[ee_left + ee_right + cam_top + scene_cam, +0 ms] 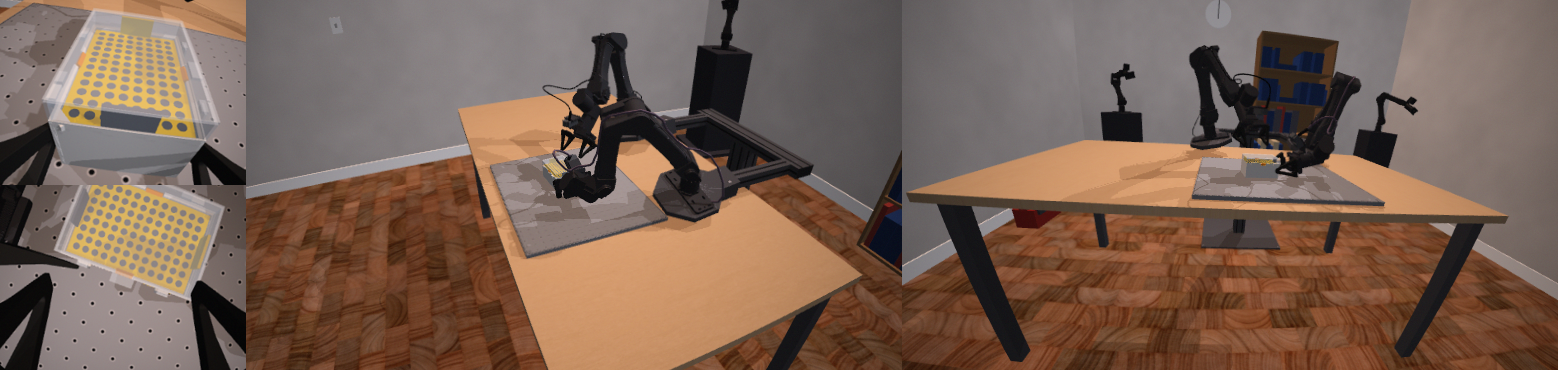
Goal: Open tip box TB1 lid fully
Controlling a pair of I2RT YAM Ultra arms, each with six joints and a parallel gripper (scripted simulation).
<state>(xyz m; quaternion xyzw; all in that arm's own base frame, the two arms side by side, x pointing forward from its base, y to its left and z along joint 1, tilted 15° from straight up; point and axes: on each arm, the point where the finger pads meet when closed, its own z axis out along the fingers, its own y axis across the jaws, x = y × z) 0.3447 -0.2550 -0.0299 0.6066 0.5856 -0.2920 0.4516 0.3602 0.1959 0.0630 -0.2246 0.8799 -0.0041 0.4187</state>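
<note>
Right now the tip box is 60 mm below my right hand, 50 mm ahead of it and 20 mm to the left of it. From my right hand the other things lie so: yellow hole-grid insert: 50 mm below, 50 mm ahead, 20 mm to the left.
Now: left hand 5 cm to the left of the tip box, 2 cm short of it and 1 cm below it. From my left hand the other things lie so: yellow hole-grid insert: 5 cm to the right, 2 cm ahead, 2 cm above.
</note>
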